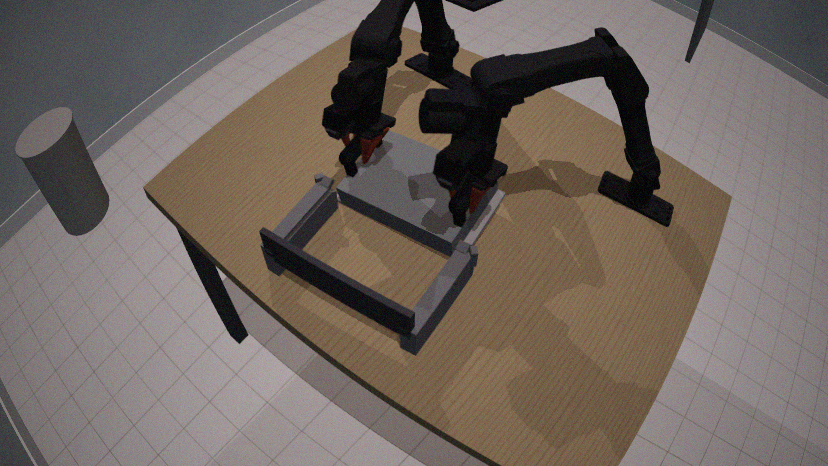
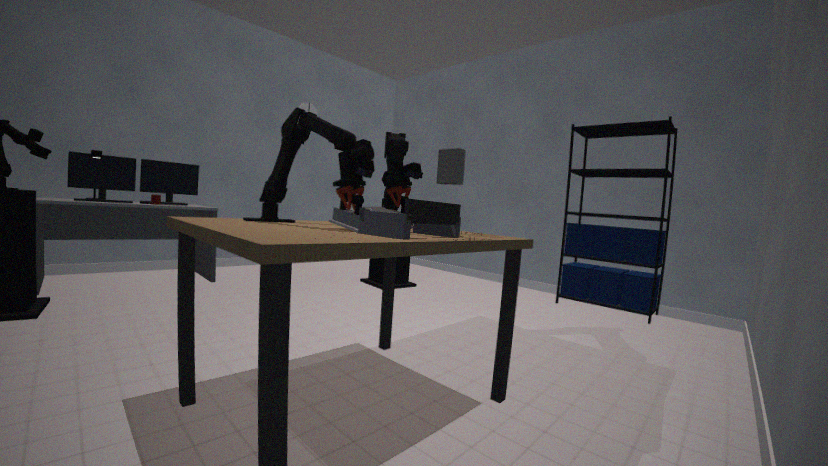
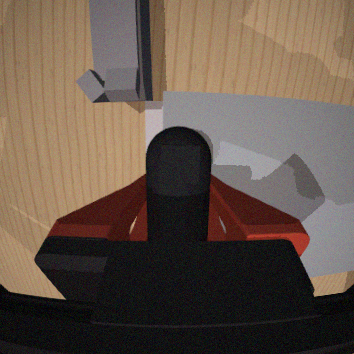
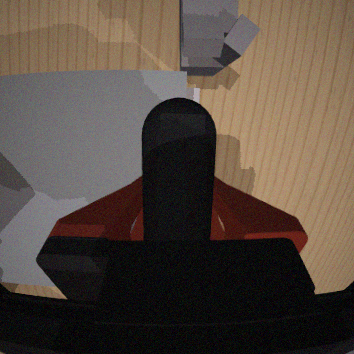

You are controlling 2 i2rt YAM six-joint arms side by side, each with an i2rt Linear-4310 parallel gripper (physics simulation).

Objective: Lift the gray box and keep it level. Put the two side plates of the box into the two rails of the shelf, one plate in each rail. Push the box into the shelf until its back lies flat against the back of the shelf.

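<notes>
The gray box is at the shelf's open end, its top looking roughly level. Its left side plate is near the inner edge of the left rail. The other plate lies just short of the right rail, within its width. The shelf's dark back is well away from the box. My left gripper and right gripper are shut on the box's sides. Plate-rail contact is hidden.
The shelf stands on the wooden table. A gray cylinder stands on the floor beyond the table. Desk monitors and a tall rack with blue bins stand away from the table.
</notes>
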